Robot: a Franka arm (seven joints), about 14 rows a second.
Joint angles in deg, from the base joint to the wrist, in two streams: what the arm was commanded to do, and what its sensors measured. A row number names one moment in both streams.
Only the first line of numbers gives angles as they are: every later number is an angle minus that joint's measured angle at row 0.
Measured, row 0: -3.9 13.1 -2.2 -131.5 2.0 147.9 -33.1
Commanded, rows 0 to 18: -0.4 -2.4 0.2 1.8 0.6 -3.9 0.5; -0.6 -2.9 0.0 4.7 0.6 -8.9 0.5; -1.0 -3.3 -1.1 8.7 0.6 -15.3 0.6; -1.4 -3.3 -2.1 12.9 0.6 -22.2 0.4; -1.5 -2.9 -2.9 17.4 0.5 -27.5 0.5; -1.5 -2.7 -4.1 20.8 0.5 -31.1 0.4; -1.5 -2.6 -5.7 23.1 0.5 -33.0 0.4; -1.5 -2.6 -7.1 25.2 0.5 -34.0 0.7; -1.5 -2.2 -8.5 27.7 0.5 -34.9 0.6; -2.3 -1.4 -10.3 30.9 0.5 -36.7 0.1; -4.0 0.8 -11.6 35.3 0.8 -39.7 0.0; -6.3 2.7 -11.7 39.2 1.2 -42.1 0.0; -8.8 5.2 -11.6 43.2 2.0 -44.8 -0.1; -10.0 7.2 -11.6 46.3 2.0 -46.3 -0.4; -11.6 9.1 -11.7 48.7 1.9 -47.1 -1.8; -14.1 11.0 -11.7 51.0 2.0 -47.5 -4.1; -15.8 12.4 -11.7 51.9 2.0 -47.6 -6.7; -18.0 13.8 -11.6 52.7 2.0 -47.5 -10.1; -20.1 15.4 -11.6 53.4 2.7 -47.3 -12.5
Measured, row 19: -16.1 10.9 -12.0 48.4 1.0 -45.3 -7.4
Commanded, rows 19 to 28: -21.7 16.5 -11.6 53.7 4.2 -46.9 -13.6; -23.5 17.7 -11.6 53.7 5.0 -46.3 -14.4; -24.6 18.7 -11.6 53.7 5.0 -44.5 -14.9; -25.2 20.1 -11.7 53.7 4.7 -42.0 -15.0; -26.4 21.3 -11.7 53.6 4.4 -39.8 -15.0; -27.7 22.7 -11.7 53.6 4.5 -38.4 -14.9; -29.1 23.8 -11.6 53.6 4.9 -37.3 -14.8; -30.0 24.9 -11.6 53.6 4.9 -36.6 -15.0; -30.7 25.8 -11.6 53.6 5.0 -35.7 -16.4; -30.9 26.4 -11.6 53.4 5.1 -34.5 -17.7
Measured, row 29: -29.7 24.4 -12.1 51.2 3.9 -35.3 -15.2
